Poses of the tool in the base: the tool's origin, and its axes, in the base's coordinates. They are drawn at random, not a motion.
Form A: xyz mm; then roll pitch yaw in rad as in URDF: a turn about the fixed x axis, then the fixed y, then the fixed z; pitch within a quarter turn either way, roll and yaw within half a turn.
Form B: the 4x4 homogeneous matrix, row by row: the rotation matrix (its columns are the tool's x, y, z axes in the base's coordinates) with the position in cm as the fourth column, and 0 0 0 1 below. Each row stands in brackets. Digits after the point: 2 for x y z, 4 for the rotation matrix.
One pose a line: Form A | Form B
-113.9 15.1 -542.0 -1.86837 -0.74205 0.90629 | [[0.4545 0.6292 -0.6304 -11.39], [0.5802 0.3278 0.7456 1.51], [0.6758 -0.7047 -0.2161 -54.20], [0 0 0 1]]
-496.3 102.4 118.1 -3.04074 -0.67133 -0.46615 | [[0.6995 -0.3912 0.5981 -49.63], [-0.3519 -0.9169 -0.1882 10.24], [0.6220 -0.0788 -0.7790 11.81], [0 0 0 1]]
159.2 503.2 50.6 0.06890 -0.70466 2.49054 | [[-0.6060 -0.5691 0.5558 15.92], [0.4617 -0.8206 -0.3369 50.32], [0.6478 0.0524 0.7600 5.06], [0 0 0 1]]
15.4 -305.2 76.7 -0.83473 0.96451 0.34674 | [[0.5359 -0.8009 0.2670 1.54], [0.1936 0.4245 0.8845 -30.52], [-0.8218 -0.4223 0.3826 7.67], [0 0 0 1]]
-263.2 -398.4 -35.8 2.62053 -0.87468 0.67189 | [[0.5019 0.2409 0.8307 -26.32], [0.3992 -0.9166 0.0247 -39.84], [0.7673 0.3192 -0.5561 -3.58], [0 0 0 1]]
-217.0 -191.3 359.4 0.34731 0.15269 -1.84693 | [[-0.2695 0.8906 -0.3665 -21.70], [-0.9509 -0.3062 -0.0448 -19.13], [-0.1521 0.3364 0.9294 35.94], [0 0 0 1]]
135.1 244.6 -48.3 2.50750 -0.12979 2.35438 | [[-0.6999 0.6248 0.3461 13.51], [0.7024 0.5143 0.4920 24.46], [0.1294 0.5875 -0.7988 -4.83], [0 0 0 1]]
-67.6 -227.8 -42.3 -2.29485 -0.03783 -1.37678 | [[0.1927 -0.6445 0.7399 -6.76], [-0.9805 -0.1555 0.1198 -22.78], [0.0378 -0.7486 -0.6620 -4.23], [0 0 0 1]]
